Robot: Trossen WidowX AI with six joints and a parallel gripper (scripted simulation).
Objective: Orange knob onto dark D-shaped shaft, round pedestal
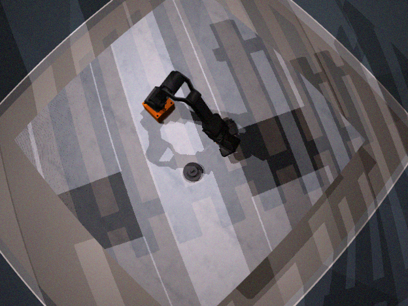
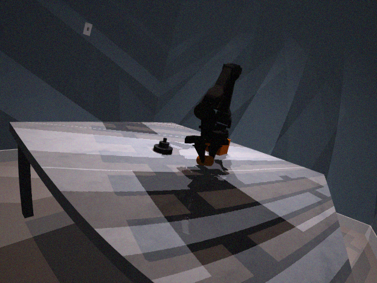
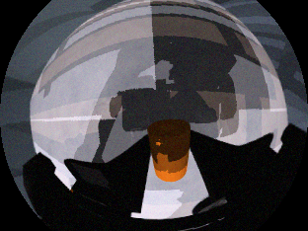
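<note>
My gripper tip is 1 cm past the orange knob and 1 cm to the left of it. Also, from my gripper tip: dark round pedestal (1 cm behind, 22 cm to the right, 1 cm above).
</note>
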